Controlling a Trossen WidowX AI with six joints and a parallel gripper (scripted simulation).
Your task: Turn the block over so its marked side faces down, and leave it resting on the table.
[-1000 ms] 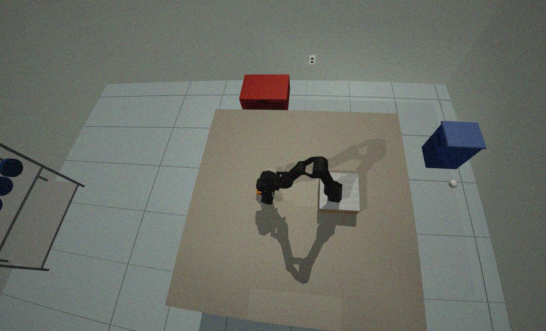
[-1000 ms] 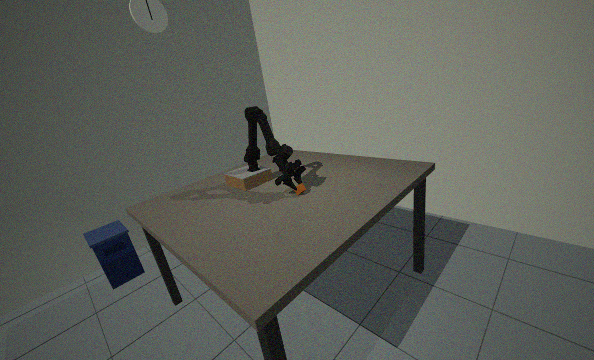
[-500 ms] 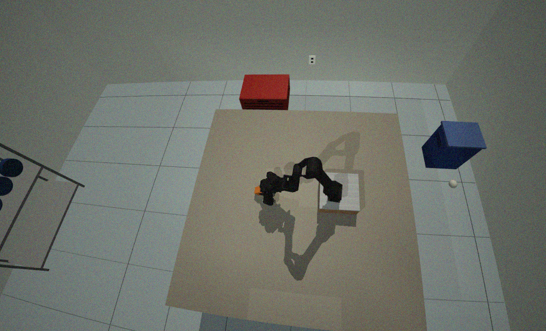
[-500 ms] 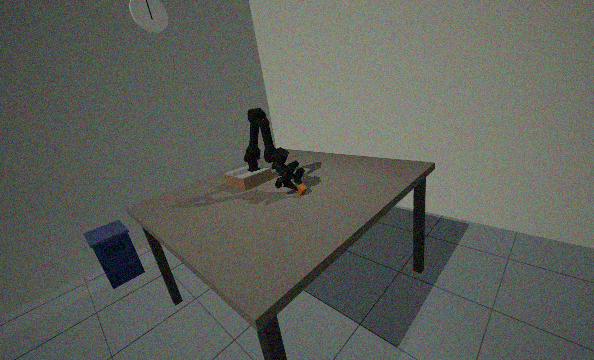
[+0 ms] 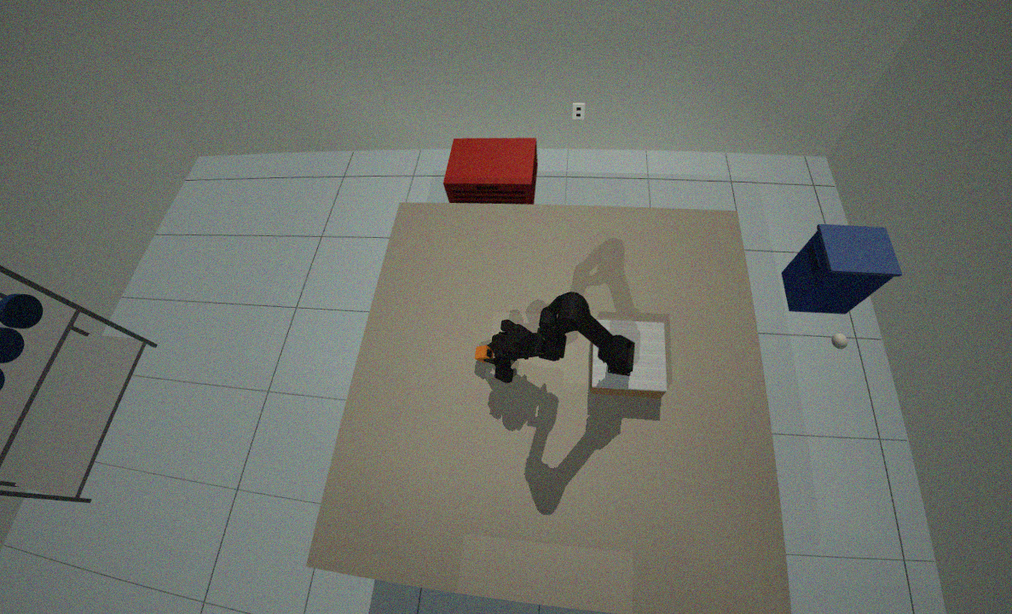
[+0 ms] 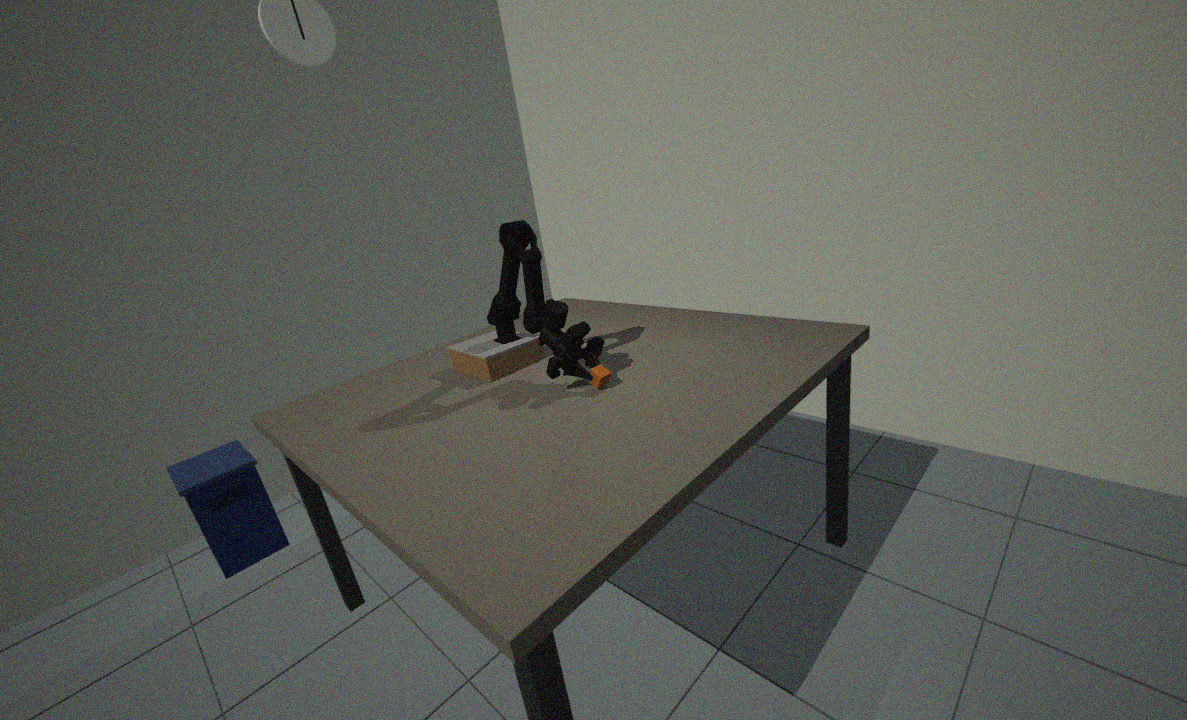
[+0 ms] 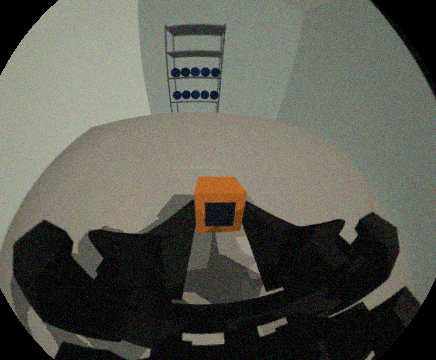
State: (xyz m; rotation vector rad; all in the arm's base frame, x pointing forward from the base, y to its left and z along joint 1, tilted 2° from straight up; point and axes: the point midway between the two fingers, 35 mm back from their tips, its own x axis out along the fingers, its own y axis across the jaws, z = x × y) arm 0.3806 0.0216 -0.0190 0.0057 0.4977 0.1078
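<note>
My gripper tip is now 1 cm past the small orange block.
</note>
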